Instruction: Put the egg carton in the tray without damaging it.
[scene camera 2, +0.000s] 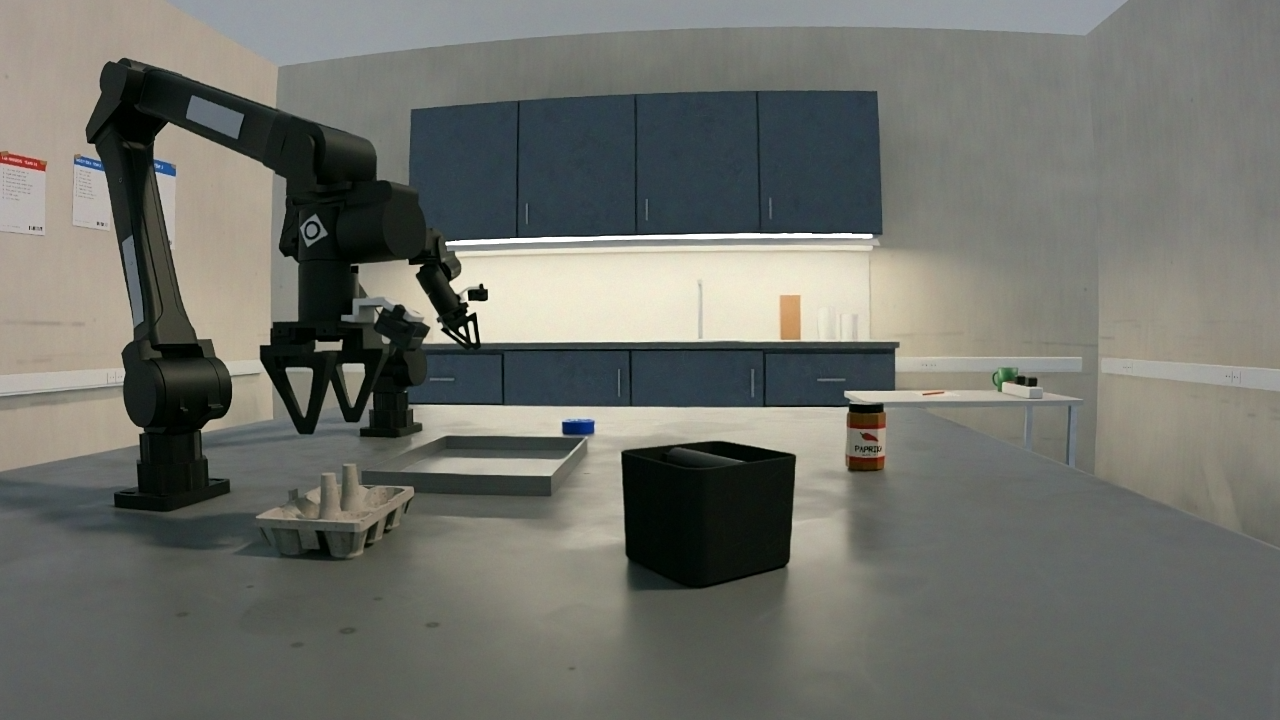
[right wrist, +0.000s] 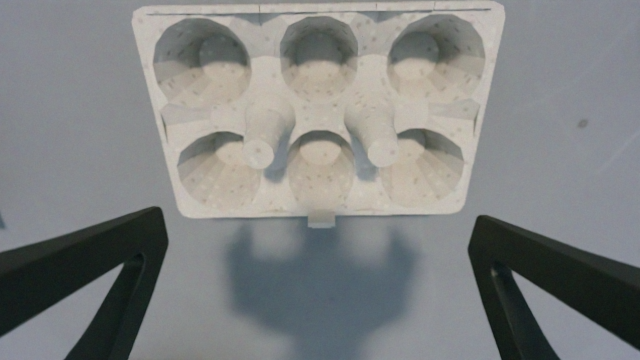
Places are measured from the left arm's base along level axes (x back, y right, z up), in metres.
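Pixels of known places: left gripper, fingertip midpoint: (scene camera 2: 474, 348); right gripper, fingertip midpoint: (scene camera 2: 330, 428) (right wrist: 319, 228); left arm's base, origin of the base link: (scene camera 2: 391, 433); right arm's base, origin of the base link: (scene camera 2: 174, 498).
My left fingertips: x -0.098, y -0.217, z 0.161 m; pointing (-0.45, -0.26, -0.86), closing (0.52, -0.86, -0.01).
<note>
For each thing: its top centre in the pictures, then the offset to it from my left fingertips.
- grey-beige egg carton, middle of its top: (right wrist: 320, 153) (scene camera 2: 338, 469) dy +0.921, dx -0.196, dz -0.095 m
- grey rectangular tray, middle of its top: (scene camera 2: 488, 452) dy +0.550, dx -0.220, dz -0.136 m
- black square bin, middle of its top: (scene camera 2: 707, 453) dy +0.937, dx -0.541, dz -0.068 m
- paprika jar, middle of its top: (scene camera 2: 866, 402) dy +0.500, dx -0.752, dz -0.068 m
- blue round object, middle of its top: (scene camera 2: 578, 419) dy +0.144, dx -0.264, dz -0.136 m
A grey-beige egg carton (scene camera 2: 338, 525) (right wrist: 320, 112), open with empty cups, sits upright on the table at the lower left in the scene view. My right gripper (scene camera 2: 330, 424) (right wrist: 319, 228) is open and empty. It points down above the table near the carton; in the right wrist view the carton lies mostly beyond the fingertips, its near edge level with them. The grey rectangular tray (scene camera 2: 474, 482) lies flat behind the carton and to its right in the scene view. My left gripper (scene camera 2: 465, 342) is small and far back, raised above the table, open with nothing seen in it.
A black square bin (scene camera 2: 707, 528) with a dark object inside stands right of the carton in the scene view. A paprika jar (scene camera 2: 865, 438) stands farther right. A blue round object (scene camera 2: 578, 427) lies behind the tray's far right corner.
</note>
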